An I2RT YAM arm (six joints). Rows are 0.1 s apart.
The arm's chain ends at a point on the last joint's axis. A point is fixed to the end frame.
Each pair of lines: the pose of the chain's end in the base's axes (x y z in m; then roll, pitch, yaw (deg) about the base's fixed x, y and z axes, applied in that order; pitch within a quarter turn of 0, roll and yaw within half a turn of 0), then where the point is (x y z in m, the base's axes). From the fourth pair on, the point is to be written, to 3 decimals.
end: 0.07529, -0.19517, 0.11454, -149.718, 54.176, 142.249
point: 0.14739 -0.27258 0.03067
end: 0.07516, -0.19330, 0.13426, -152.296, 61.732, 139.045
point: 0.15484 -0.27707 0.06454
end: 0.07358, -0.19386, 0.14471, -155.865, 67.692, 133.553
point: 0.15578 -0.28417 0.08716
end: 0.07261, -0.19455, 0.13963, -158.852, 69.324, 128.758
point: 0.153 -0.288 0.086
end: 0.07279, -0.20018, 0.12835, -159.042, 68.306, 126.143
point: 0.149 -0.296 0.072
